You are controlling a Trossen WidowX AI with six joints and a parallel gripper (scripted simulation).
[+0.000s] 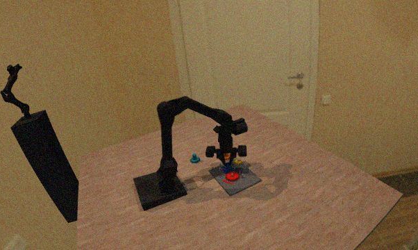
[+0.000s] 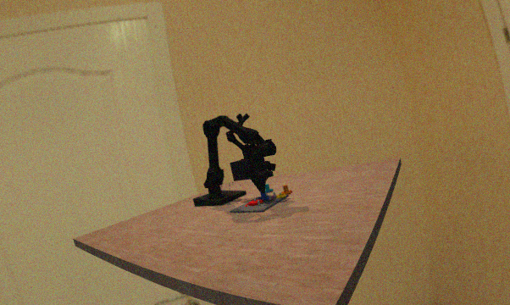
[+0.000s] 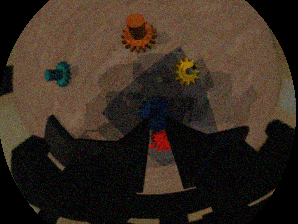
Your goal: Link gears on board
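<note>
The blue gear lies 1 cm below my gripper tip. The rest, counted from my gripper tip: orange gear (11 cm to the left, 5 cm ahead, 2 cm below); red gear (6 cm to the right, 2 cm below); yellow gear (7 cm ahead, 3 cm to the left, 2 cm below).
</note>
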